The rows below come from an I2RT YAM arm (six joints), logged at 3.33 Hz.
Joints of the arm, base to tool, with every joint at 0 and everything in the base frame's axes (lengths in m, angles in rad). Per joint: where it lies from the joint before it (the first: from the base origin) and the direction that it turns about. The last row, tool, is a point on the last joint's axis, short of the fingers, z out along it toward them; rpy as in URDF.
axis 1: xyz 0.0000 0.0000 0.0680 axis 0 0 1
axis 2: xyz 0.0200 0.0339 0.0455 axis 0 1 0
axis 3: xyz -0.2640 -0.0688 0.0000 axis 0 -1 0
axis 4: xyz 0.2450 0.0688 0.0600 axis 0 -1 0
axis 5: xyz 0.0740 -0.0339 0.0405 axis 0 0 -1
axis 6: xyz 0.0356 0.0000 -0.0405 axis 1 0 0
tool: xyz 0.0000 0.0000 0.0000 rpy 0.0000 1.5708 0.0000
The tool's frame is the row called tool.
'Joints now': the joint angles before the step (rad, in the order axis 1, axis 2, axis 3, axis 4, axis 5, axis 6). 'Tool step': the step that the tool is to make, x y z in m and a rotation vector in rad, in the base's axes. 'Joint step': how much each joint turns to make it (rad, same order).
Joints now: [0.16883 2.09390 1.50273 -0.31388 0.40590 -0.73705]
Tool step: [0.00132 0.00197 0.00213 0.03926 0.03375 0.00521]
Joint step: [0.00103 0.00978 0.03572 -0.06215 -0.03792 0.02531]
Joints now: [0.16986 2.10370 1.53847 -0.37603 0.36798 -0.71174]
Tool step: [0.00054 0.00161 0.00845 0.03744 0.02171 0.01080]
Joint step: [0.00041 -0.00320 0.03708 -0.06082 -0.03907 0.01606]
